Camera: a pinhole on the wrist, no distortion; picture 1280 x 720 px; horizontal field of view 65.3 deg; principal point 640.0 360.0 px. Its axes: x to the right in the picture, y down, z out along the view. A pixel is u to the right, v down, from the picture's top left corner.
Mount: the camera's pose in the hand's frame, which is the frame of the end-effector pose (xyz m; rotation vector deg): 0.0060 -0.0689 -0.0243 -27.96 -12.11 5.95
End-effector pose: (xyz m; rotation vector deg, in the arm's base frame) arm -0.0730 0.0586 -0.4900 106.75 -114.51 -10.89
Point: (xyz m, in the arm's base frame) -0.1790 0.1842 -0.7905
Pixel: 314 131
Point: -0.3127 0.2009 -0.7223
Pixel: 411 508
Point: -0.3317 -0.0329 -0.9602
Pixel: 858 74
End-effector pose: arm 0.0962 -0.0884 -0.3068 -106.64 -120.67 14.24
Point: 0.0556 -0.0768 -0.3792
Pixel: 878 353
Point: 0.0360 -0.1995 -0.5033
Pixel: 312 190
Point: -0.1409 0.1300 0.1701
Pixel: behind the camera
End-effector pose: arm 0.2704 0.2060 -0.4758 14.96 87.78 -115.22
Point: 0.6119 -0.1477 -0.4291
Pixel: 524 450
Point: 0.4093 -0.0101 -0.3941
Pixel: 585 275
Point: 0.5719 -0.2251 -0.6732
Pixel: outside the picture
